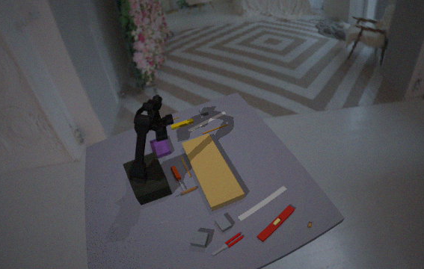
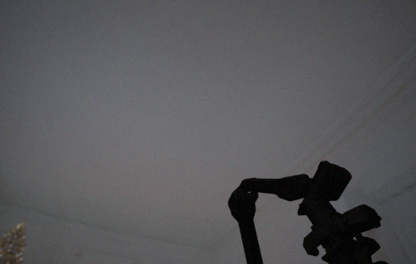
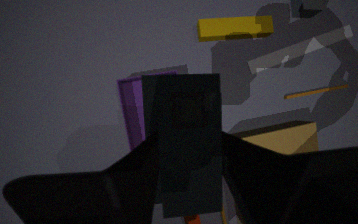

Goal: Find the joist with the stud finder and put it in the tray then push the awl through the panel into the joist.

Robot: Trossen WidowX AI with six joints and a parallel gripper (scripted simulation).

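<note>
My gripper tip is 130 mm above the purple tray, 40 mm past it and 10 mm to the right of it. Also, from my gripper tip: red level 780 mm to the right, 380 mm ahead, 130 mm below; yellow bar 170 mm to the left, 150 mm ahead, 140 mm below; stud finder 20 mm above, 10 mm to the left.
</note>
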